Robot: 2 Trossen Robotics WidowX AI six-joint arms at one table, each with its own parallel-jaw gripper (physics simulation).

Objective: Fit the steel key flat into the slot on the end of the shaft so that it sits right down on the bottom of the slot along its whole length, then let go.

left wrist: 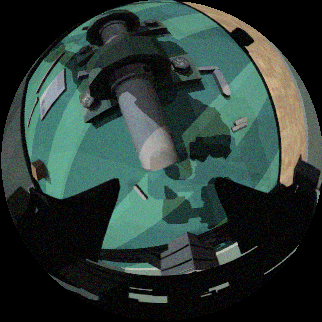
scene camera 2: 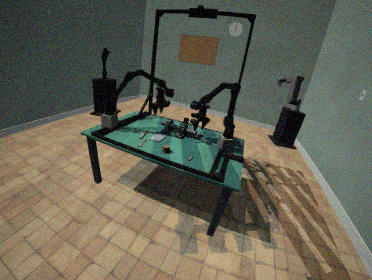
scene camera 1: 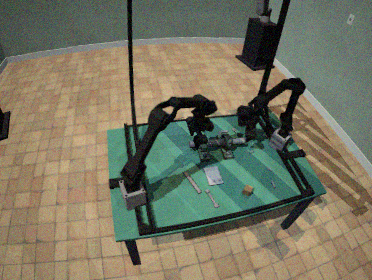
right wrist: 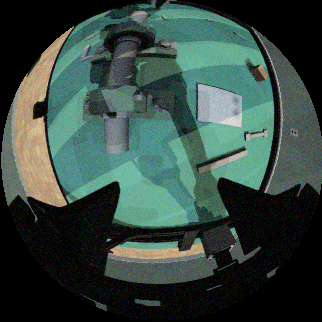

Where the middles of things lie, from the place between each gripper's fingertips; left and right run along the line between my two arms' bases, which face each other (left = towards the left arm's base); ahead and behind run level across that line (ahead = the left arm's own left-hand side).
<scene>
My right gripper is now 5 cm past the clamp block [left wrist: 150, 26], 10 cm to the right of it and 10 cm above it. From my right hand the other things lie so: grey shaft [left wrist: 132, 84] (2 cm behind, 18 cm to the left, 10 cm below).
Right now my left hand is 17 cm to the left of the grey shaft, 5 cm past it and 3 cm above it. From my left hand the other things lie so: clamp block 26 cm to the right, 8 cm behind, 3 cm below.
</scene>
